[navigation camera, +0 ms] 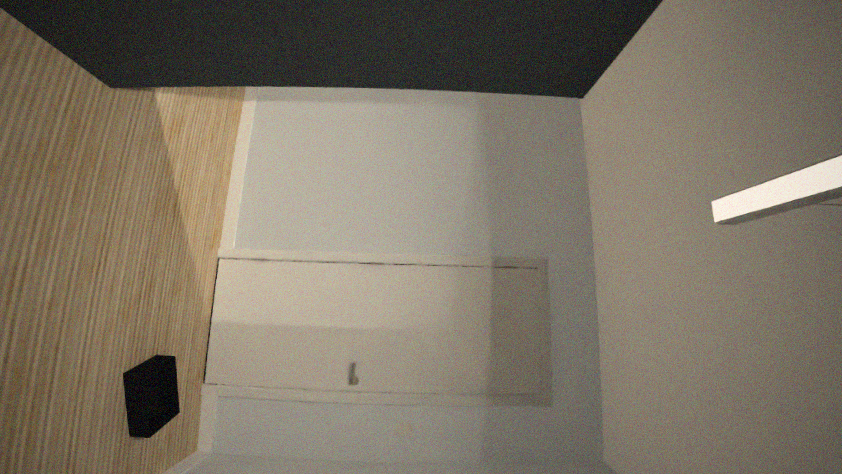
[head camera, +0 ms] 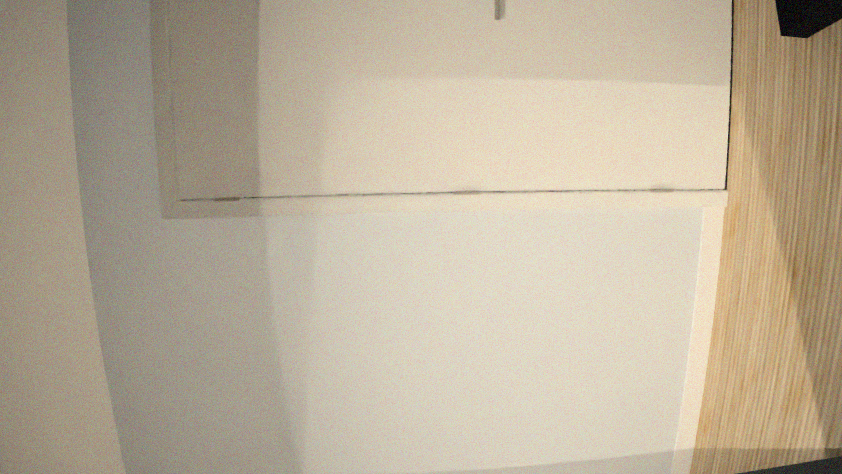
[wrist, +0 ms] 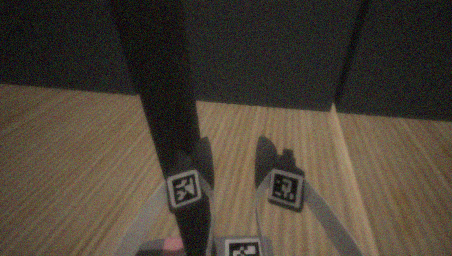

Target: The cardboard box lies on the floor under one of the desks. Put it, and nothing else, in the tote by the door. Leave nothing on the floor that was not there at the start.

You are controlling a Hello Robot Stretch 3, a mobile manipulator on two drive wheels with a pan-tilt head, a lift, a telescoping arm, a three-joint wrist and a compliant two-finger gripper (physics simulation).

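Frame: origin at the robot's base, x left, y back, z up, level; metres.
Seen in the pictures: gripper, fingertip midpoint: [wrist: 233, 154].
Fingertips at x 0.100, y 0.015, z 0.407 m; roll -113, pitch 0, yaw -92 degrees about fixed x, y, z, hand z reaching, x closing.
Note:
A point is followed by its place in that frame.
The cardboard box does not show in these views. A black, box-shaped thing [head camera: 810, 16] @[x -0.709, y -1.532, z 0.003 m] [navigation camera: 150, 397] @[x -0.842, y -1.508, z 0.003 m] stands on the floor near the white door [head camera: 494, 135] @[x -0.425, y -2.056, z 0.927 m] [navigation camera: 353, 300] @[x -0.458, y -2.049, z 0.892 m]; it may be the tote, and its inside cannot be seen. It is at the top right of the head view and the lower left of the navigation view. My gripper [wrist: 233, 154] @[x 0.100, y 0.015, z 0.407 m] is open, with wood floor showing between its fingertips. It is over the floor before a dark upright surface. The gripper does not show in the head or navigation view.
Both upper views are turned sideways. The wood floor [head camera: 760, 282] @[x 0.119, y -1.911, z 0.001 m] [navigation camera: 76, 206] @[x 0.065, y -1.193, z 0.000 m] [wrist: 90, 165] @[x 0.515, y 0.486, z 0.000 m] meets a pale wall [head camera: 471, 329] @[x 0.264, y -2.251, z 1.001 m] [navigation camera: 365, 170] @[x 0.369, y -2.277, z 0.912 m]. A dark panel [navigation camera: 347, 44] [wrist: 270, 55] stands beside it. A dark bar or shadow [wrist: 167, 110] runs behind the left finger. A ceiling lamp [navigation camera: 777, 189] @[x 0.148, y -0.723, z 2.078 m] shows at right.

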